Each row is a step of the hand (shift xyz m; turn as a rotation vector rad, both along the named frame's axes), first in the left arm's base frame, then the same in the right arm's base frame.
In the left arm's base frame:
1: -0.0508 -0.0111 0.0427 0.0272 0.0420 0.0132
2: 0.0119 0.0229 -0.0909 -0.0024 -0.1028 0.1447
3: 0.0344 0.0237 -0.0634 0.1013 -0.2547 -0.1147
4: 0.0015 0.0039 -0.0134 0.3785 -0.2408 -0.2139
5: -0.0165 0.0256 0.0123 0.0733 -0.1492 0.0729
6: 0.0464 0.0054 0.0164 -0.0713 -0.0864 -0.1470
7: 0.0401 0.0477 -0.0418 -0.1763 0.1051 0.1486
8: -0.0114 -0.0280 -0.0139 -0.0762 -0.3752 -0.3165
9: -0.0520 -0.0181 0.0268 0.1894 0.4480 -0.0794
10: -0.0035 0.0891 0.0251 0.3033 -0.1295 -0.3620
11: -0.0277 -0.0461 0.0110 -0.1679 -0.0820 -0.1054
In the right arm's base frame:
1: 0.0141 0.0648 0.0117 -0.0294 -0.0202 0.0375
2: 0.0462 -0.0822 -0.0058 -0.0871 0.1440 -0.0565
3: 0.0116 -0.0750 -0.0021 -0.0115 -0.0564 -0.2915
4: 0.0070 -0.0122 -0.0003 -0.1702 -0.2944 -0.3624
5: 0.0057 0.0099 0.0308 -0.1034 0.0630 -0.1353
6: -0.0467 -0.0164 0.0001 0.1458 -0.0386 -0.1068
7: -0.0059 -0.0704 0.0252 0.0493 0.1759 0.1756
8: 0.0174 0.0058 -0.0278 0.2517 -0.0629 -0.4236
9: 0.0247 0.0560 0.0010 -0.0990 -0.3213 0.3604
10: -0.0121 -0.0098 0.0913 -0.0196 -0.3991 -0.2830
11: 0.0150 0.0399 -0.0346 0.1969 0.0464 -0.0715

